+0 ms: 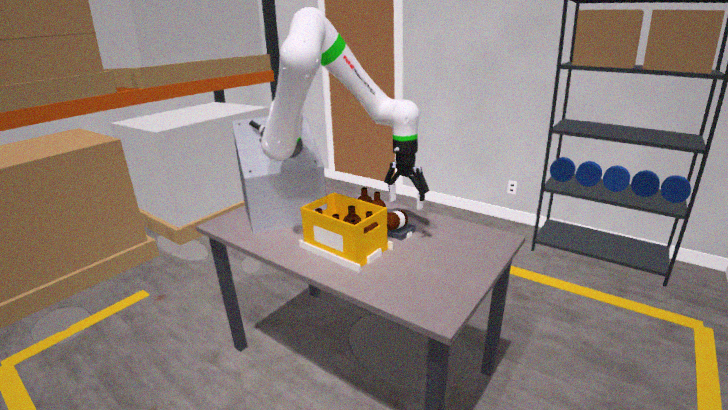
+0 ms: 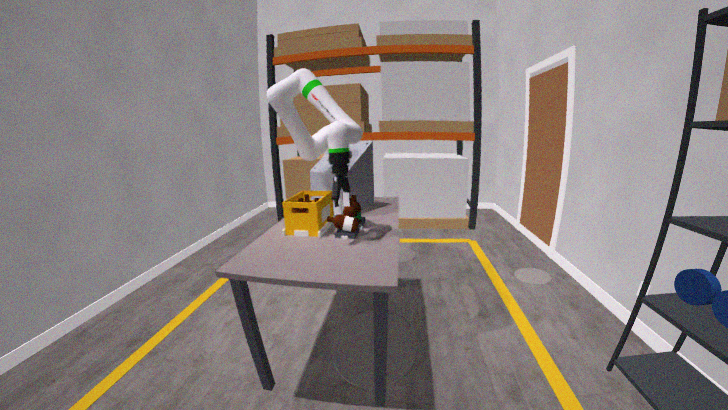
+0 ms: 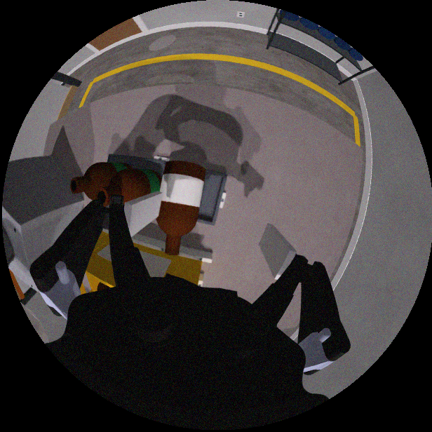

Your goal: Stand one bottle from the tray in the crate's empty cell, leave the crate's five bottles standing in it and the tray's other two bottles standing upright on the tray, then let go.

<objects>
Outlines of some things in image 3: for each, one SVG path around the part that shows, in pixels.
My gripper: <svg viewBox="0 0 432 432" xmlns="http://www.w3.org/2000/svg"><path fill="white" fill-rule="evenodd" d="M29 267L36 288L56 316L67 319L63 335L53 342L44 343L53 355L77 379L103 398L125 410L164 424L205 430L229 430L262 426L293 417L329 399L323 394L306 391L302 386L302 373L313 374L350 349L349 338L339 320L335 296L325 266L317 261L312 265L308 264L306 257L297 255L297 251L273 224L266 224L258 245L271 274L277 280L252 304L238 297L235 290L201 287L168 273L164 277L150 277L131 236L158 217L163 194L161 191L134 198L124 204L124 196L112 194L109 207L103 206L103 201L99 199L90 201L69 222L53 245L39 255ZM300 282L301 305L296 343L277 328L276 324ZM109 229L109 250L116 286L81 294L79 288L102 228Z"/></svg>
A white-labelled bottle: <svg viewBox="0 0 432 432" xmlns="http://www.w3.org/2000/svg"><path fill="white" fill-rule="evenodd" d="M189 161L166 161L159 189L163 194L156 222L158 227L166 233L164 252L168 255L179 254L181 236L189 233L194 228L198 217L205 168Z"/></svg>
</objects>
